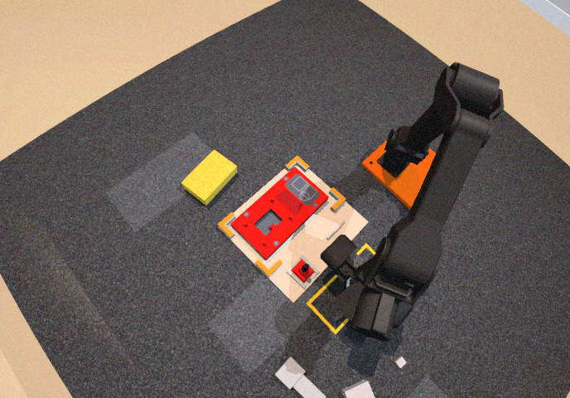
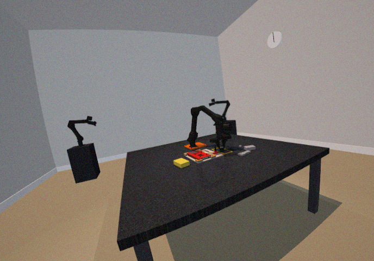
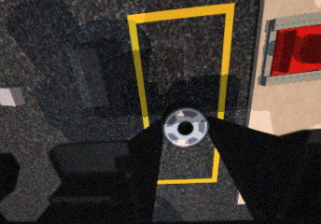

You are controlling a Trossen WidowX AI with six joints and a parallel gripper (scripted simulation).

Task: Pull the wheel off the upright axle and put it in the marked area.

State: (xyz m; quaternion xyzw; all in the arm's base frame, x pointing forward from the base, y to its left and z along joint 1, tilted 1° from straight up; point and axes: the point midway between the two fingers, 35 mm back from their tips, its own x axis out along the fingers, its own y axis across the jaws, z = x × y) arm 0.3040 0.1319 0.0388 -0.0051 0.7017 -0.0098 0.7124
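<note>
Now: the wheel right at my gripper tip. From my gripper tip the other things lie so: yellow block (39 cm to the right, 6 cm ahead); then grey chip (17 cm to the left, 4 cm ahead, 1 cm below).
</note>
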